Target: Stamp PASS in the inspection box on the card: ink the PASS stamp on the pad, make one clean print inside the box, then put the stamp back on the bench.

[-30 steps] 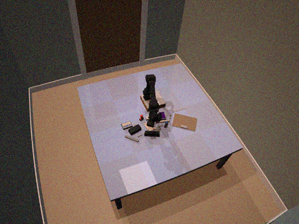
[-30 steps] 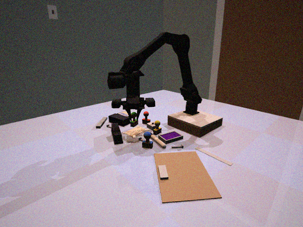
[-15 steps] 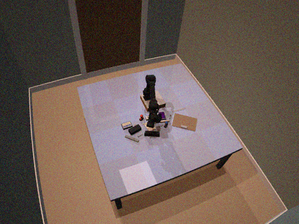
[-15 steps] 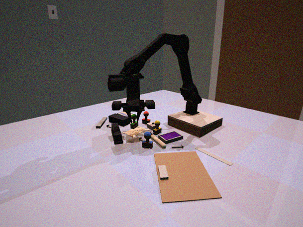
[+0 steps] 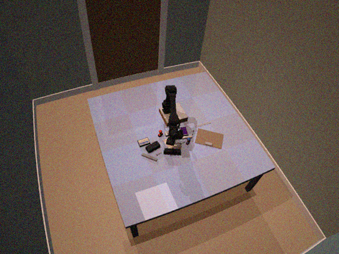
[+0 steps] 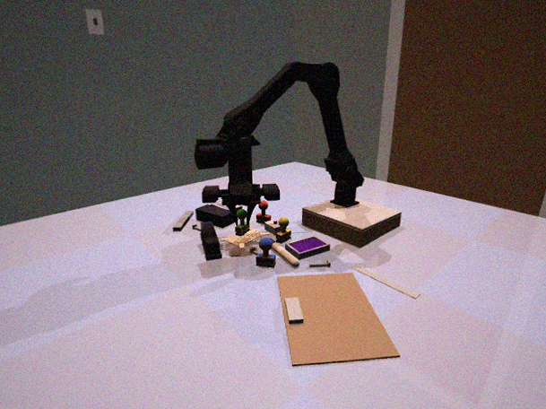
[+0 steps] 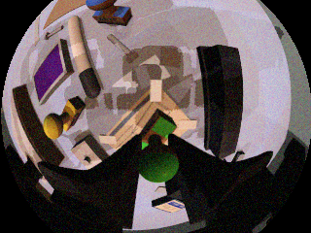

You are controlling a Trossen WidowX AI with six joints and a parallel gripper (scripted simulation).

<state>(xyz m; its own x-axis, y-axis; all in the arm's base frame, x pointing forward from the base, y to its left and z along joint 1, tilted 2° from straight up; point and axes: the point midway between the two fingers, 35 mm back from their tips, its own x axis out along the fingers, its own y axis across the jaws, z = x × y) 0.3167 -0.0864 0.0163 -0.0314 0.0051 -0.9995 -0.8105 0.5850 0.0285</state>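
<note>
Right now my gripper tip is 4 cm above the card, 2 cm past it and 1 cm to the left of it. The rest, counted from my gripper tip: green-knobbed stamp (right at my gripper tip); yellow-knobbed stamp (8 cm behind, 7 cm to the left, 2 cm below); black bar (8 cm ahead, 3 cm to the right, 3 cm below).
</note>
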